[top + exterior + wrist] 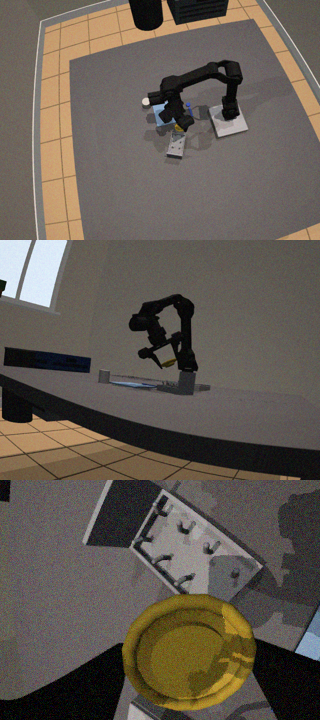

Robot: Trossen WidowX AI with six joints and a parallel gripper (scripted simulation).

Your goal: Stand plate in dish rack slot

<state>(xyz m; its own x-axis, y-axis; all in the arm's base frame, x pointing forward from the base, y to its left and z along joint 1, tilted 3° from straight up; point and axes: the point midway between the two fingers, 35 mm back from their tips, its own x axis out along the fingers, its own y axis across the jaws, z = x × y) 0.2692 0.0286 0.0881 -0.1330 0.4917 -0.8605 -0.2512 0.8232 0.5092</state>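
Right now my gripper tip is 4 cm short of the grey dish rack, 5 cm to the right of it and 8 cm above it. The rest, counted from my gripper tip: yellow plate (1 cm above); then blue spoon (7 cm behind, 13 cm to the right, 10 cm below); then light blue mat (4 cm ahead, 14 cm to the right, 10 cm below).
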